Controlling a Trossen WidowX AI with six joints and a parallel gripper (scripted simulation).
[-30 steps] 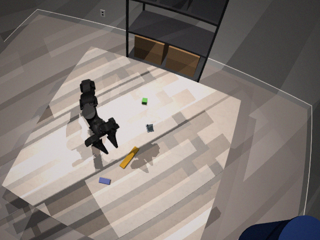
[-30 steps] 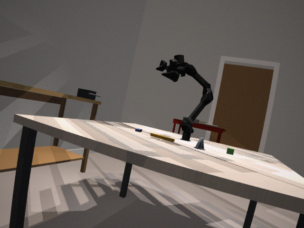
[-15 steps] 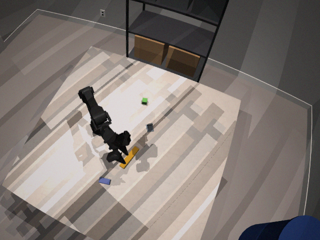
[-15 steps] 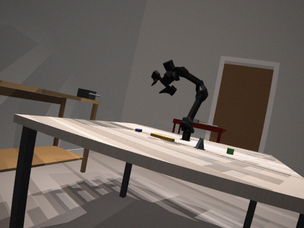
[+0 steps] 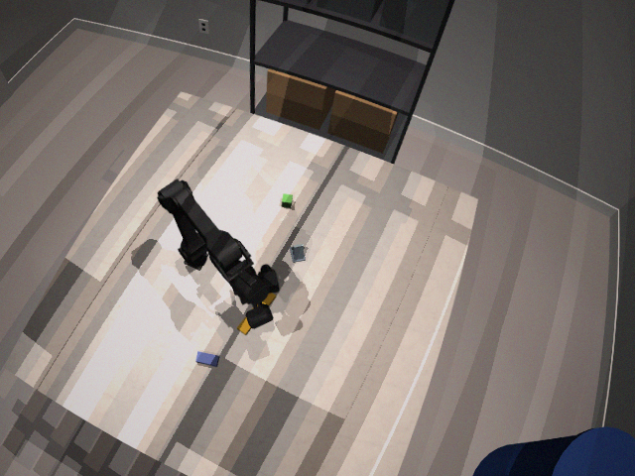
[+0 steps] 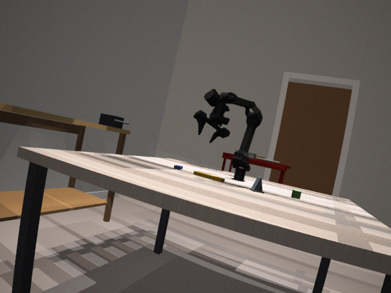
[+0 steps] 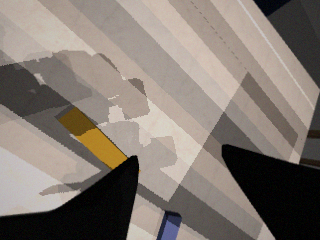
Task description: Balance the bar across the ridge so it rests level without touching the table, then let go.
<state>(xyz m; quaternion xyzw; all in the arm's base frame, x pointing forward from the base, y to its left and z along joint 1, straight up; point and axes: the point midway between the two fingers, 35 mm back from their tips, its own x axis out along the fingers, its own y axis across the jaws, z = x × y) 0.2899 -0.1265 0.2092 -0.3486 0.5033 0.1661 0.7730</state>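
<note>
My gripper tip is 40 mm past the yellow bar, 40 mm to the right of it and 170 mm above it. The rest, counted from my gripper tip: blue block: 120 mm behind, 160 mm to the right, 170 mm below; green cube: 110 mm behind, 450 mm to the left, 160 mm below.
</note>
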